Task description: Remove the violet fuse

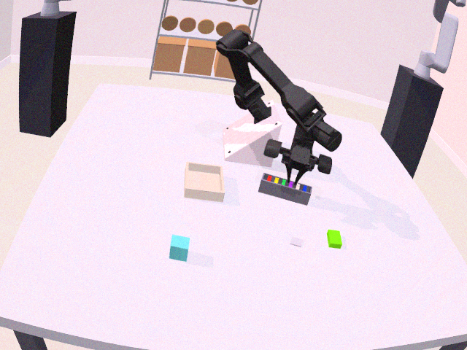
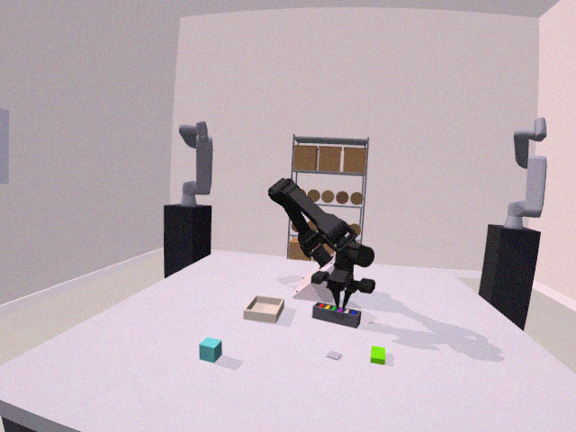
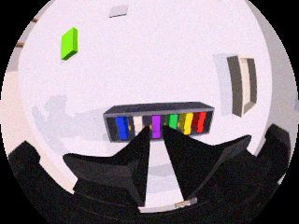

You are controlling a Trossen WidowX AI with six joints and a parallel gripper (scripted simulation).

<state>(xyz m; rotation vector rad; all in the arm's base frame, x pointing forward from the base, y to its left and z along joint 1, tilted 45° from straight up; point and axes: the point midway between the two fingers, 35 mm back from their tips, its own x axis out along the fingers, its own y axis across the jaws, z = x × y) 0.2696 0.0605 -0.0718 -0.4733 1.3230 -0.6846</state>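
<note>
Now: the violet fuse 20 mm below my gripper tip. The rest, counted from my gripper tip: small grey tile: 200 mm ahead, 10 mm to the left, 40 mm below; beige tray: 30 mm ahead, 230 mm to the right, 40 mm below; lime block: 180 mm ahead, 120 mm to the left, 40 mm below.
</note>
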